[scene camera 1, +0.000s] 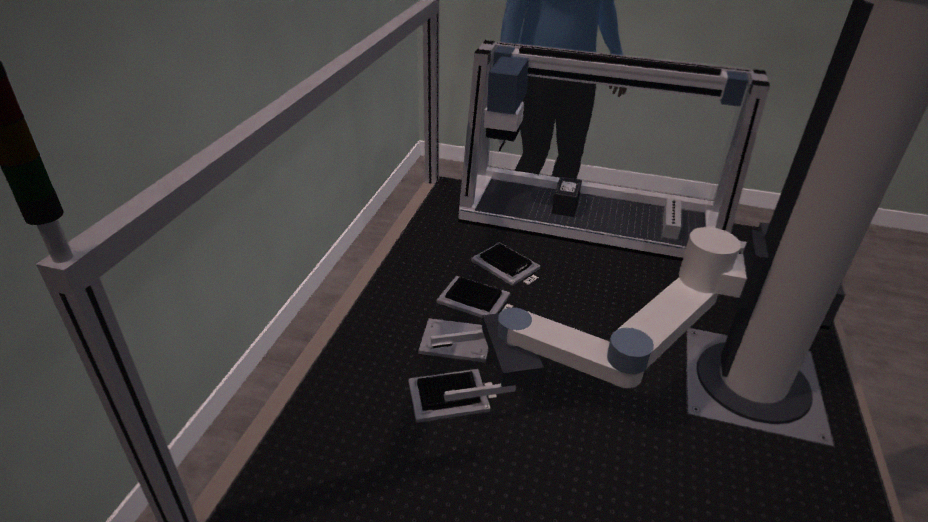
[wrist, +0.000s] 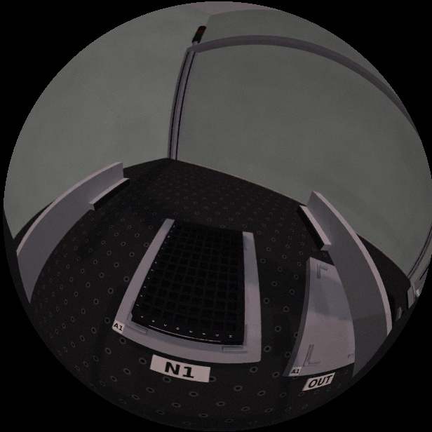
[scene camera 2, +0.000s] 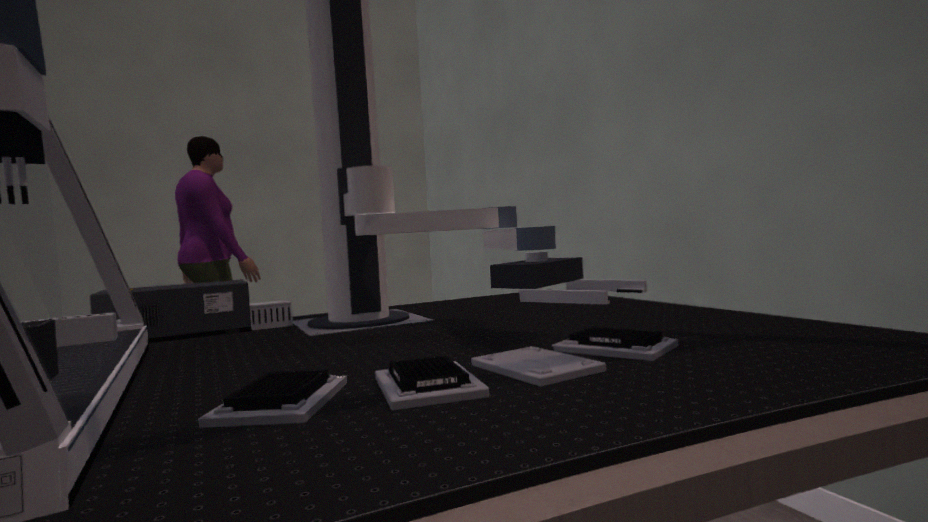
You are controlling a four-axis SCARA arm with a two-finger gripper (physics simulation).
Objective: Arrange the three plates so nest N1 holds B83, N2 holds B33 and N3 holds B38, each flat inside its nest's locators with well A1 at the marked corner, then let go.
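Seen in the pictures: gripper, fingertip midpoint: (scene camera 1: 437, 367) (scene camera 2: 627, 291); arm's base, link origin: (scene camera 1: 751, 384) (scene camera 2: 359, 325).
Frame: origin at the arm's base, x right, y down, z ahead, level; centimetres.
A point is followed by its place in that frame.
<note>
My gripper (scene camera 1: 441, 368) {x -26.8, y -10.8, z 68.8 cm} (scene camera 2: 626, 293) {x -26.8, y -10.8, z 68.8 cm} (wrist: 210, 180) is open and empty, its fingers spread wide above the level of the plates. In the wrist view, nest N1 (wrist: 252, 305) holds a black plate (wrist: 192, 280) (scene camera 1: 431, 387) {x -26.5, y -3.8, z 70.3 cm} (scene camera 2: 616, 336) {x -24.5, y -3.8, z 68.4 cm}; its A1 mark is at the near left corner. The OUT nest (scene camera 1: 454, 351) {x -12.8, y -2.5, z 69.0 cm} (scene camera 2: 538, 364) {x -7.0, y -2.5, z 72.6 cm} (wrist: 327, 320) is bare, beside N1. Beyond it, a second black plate (scene camera 1: 472, 294) {x 8.0, y -3.7, z 70.3 cm} (scene camera 2: 428, 372) {x 9.5, y -3.7, z 72.0 cm} sits in a nest, and a third black plate (scene camera 1: 504, 258) {x 26.5, y -3.8, z 65.8 cm} (scene camera 2: 279, 388) {x 27.4, y -3.9, z 68.1 cm} sits in the nest nearest the gantry. Plate codes and those two nest labels are unreadable.
A gantry frame (scene camera 1: 622, 244) {x 45.0, y -3.5, z 33.7 cm} with a small black block (scene camera 1: 567, 198) {x 51.5, y -12.4, z 52.3 cm} and a white slotted rack (scene camera 1: 672, 218) {x 52.7, y -10.6, z 20.8 cm} stands at the back. The arm's column (scene camera 1: 824, 214) {x -7.1, y -50.5, z 2.4 cm} (scene camera 2: 321, 162) {x 7.2, y -40.6, z 2.0 cm} stands on the right in scene camera 1. A rail fence (scene camera 1: 259, 129) {x -29.3, y -61.8, z 100.4 cm} runs along the left. People stand beyond the table.
</note>
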